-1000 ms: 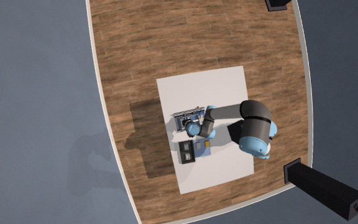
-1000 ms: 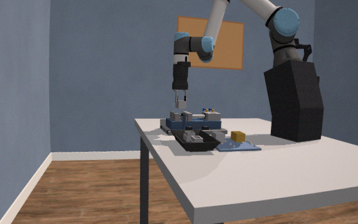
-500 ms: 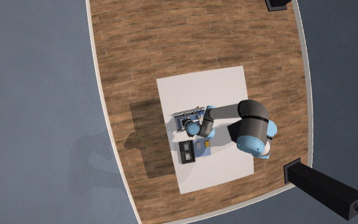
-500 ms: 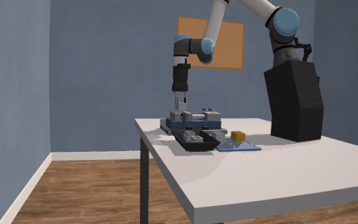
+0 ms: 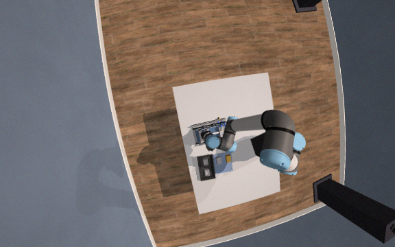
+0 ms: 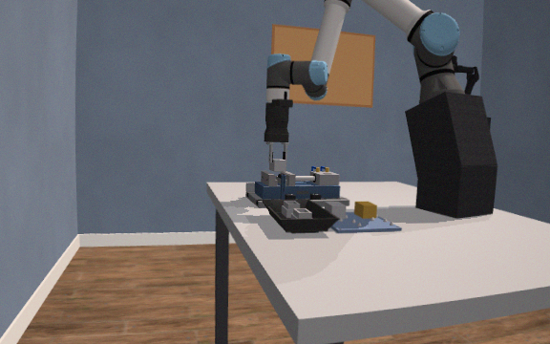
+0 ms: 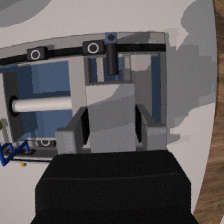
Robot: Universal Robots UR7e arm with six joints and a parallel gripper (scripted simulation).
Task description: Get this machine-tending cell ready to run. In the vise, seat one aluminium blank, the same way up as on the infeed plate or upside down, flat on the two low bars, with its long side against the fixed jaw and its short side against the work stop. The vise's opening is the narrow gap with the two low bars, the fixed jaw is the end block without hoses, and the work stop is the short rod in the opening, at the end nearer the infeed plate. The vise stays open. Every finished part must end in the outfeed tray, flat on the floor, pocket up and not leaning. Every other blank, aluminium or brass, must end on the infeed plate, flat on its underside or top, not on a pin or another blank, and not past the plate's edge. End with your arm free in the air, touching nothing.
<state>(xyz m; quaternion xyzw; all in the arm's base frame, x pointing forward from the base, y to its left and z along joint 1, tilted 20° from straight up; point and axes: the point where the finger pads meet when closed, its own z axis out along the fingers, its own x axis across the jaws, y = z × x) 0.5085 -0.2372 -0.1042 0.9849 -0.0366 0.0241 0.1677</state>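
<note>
Now: the grey aluminium blank 30 mm below my hand. The rest, counted from my hand: vise: 70 mm behind, 10 mm to the left, 110 mm below; then brass blank: 150 mm behind, 290 mm to the left, 120 mm below.
</note>
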